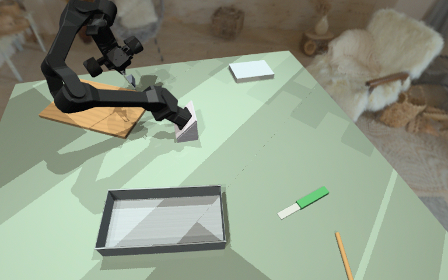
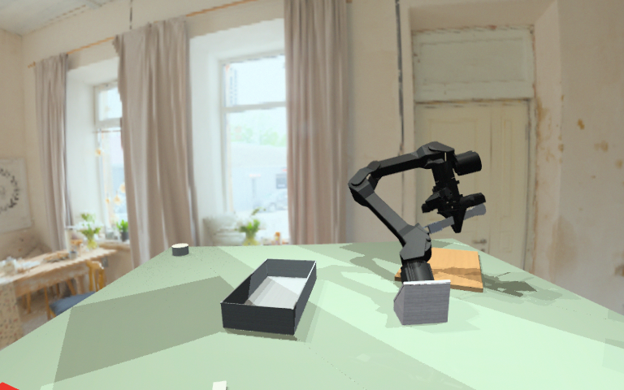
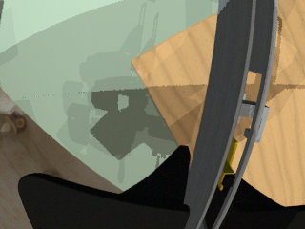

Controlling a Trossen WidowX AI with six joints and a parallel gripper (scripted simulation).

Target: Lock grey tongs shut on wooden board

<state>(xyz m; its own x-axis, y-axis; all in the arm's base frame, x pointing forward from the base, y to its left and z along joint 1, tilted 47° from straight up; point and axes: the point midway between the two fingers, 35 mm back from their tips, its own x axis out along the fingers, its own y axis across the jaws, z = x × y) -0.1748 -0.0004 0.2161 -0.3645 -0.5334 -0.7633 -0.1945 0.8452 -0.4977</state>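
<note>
Right now my gripper tip is 14 cm above the wooden board, 12 cm to the left of it and 3 cm past it. From my gripper tip the other things lie so: yellow lock piece (3 cm ahead, 3 cm above); dark roasting tin (51 cm ahead, 12 cm below); cream block (55 cm to the left, 13 cm below, 4 cm behind).
</note>
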